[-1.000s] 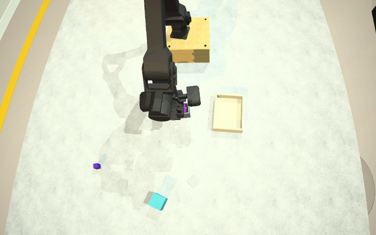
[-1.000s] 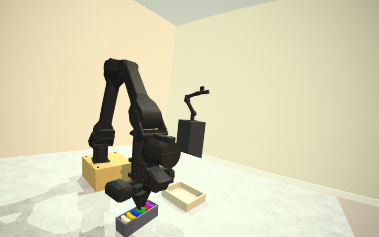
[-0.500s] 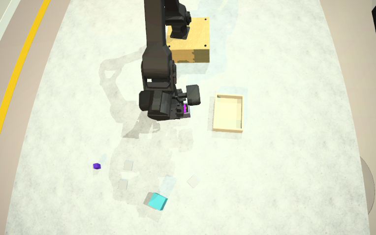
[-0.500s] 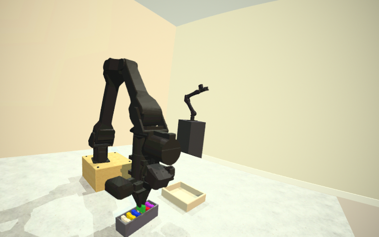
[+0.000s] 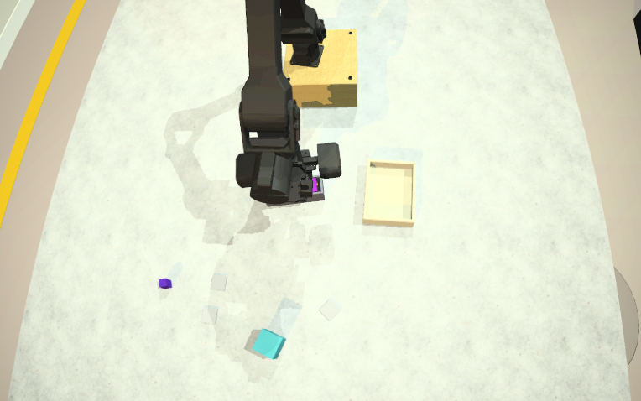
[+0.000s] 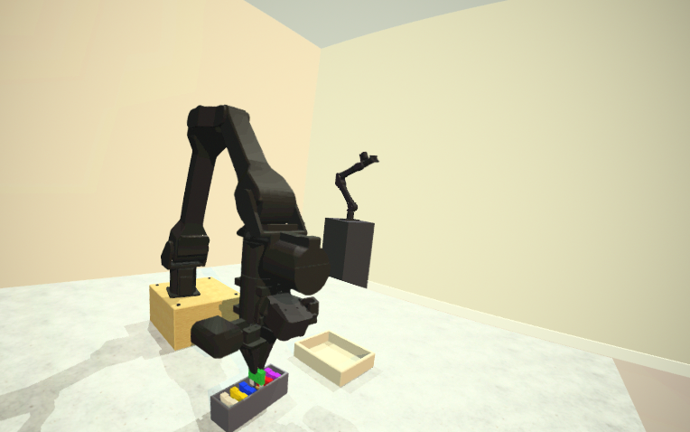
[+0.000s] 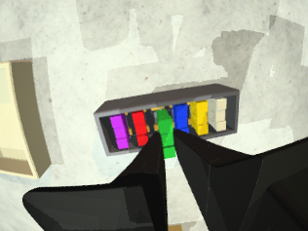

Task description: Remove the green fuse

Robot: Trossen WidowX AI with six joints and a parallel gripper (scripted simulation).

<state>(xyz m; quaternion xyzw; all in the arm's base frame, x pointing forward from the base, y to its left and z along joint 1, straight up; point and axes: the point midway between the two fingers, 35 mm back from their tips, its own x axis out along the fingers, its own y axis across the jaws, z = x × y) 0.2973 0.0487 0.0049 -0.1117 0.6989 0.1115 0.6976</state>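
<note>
Right now the tray is 40 mm behind my gripper tip, 190 mm to the left of it and 60 mm below it. Also, from my gripper tip: purple cube: 250 mm ahead, 220 mm to the right, 50 mm below; cyan cube: 310 mm ahead, 30 mm to the left, 40 mm below; green fuse: 10 mm below.
</note>
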